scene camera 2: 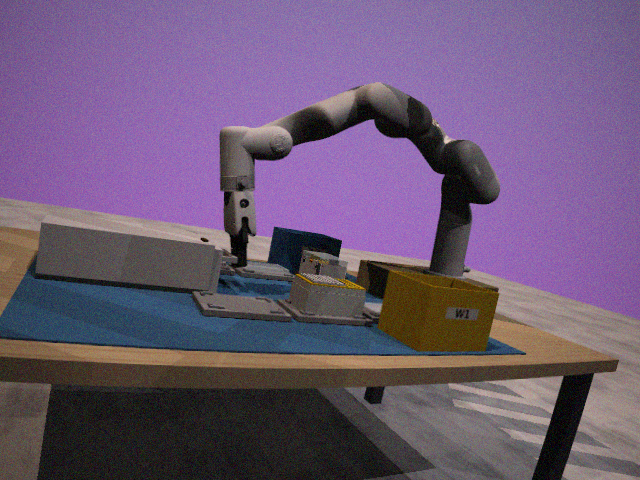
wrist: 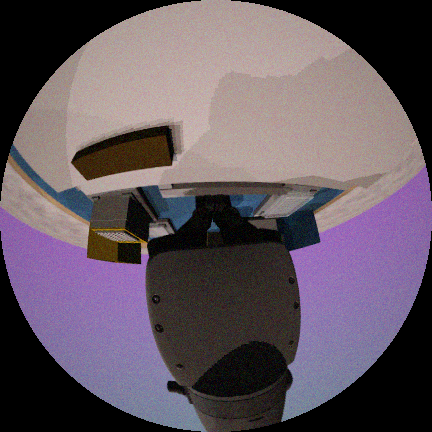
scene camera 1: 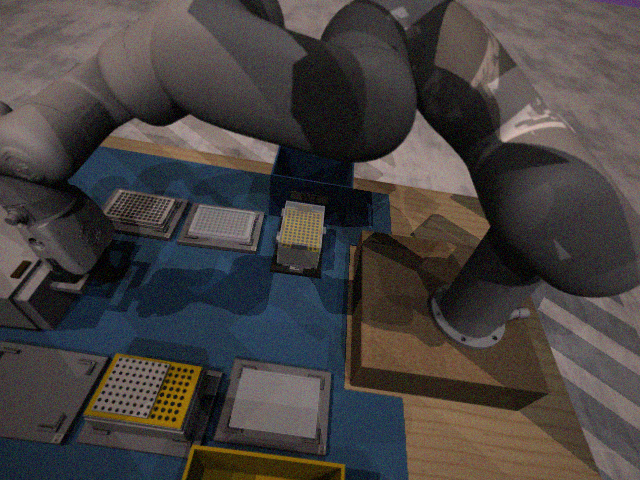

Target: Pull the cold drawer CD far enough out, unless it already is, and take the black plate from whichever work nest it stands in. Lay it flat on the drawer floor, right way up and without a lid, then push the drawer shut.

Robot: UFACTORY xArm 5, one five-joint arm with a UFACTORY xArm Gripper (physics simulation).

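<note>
The grey drawer cabinet stands at the left. Its drawer front sits close against the cabinet, so the drawer looks shut. A dark brown marker lies on the cabinet top. My gripper is shut with nothing between its fingers. It points down just outside the drawer front, by the handle; exact contact is unclear. The black plate does not show in these views, and the inside of the drawer is hidden.
A brown-welled plate and a pale plate stand in nests at the back. A yellow-topped tip box, a yellow rack, a white pad, a blue bin and yellow bin W1 stand around the mat.
</note>
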